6 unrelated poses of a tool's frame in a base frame.
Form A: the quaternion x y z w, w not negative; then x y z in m.
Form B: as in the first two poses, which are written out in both.
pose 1, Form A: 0.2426 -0.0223 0.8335 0.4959 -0.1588 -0.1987 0.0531
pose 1, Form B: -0.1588 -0.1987 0.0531 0.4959 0.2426 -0.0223 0.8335
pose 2, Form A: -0.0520 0.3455 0.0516 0.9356 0.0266 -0.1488 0.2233
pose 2, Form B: 0.0266 -0.1488 0.2233 0.9356 -0.0520 0.3455 0.0516
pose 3, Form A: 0.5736 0.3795 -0.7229 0.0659 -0.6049 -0.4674 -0.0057
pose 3, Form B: -0.6049 -0.4674 -0.0057 0.0659 0.5736 0.3795 -0.7229
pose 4, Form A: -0.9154 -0.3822 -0.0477 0.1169 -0.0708 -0.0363 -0.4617
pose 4, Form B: -0.0708 -0.0363 -0.4617 0.1169 -0.9154 -0.3822 -0.0477
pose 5, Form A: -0.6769 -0.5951 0.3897 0.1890 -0.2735 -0.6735 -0.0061
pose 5, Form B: -0.2735 -0.6735 -0.0061 0.1890 -0.6769 -0.5951 0.3897
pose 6, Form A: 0.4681 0.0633 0.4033 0.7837 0.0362 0.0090 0.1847
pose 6, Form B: 0.0362 0.0090 0.1847 0.7837 0.4681 0.0633 0.4033
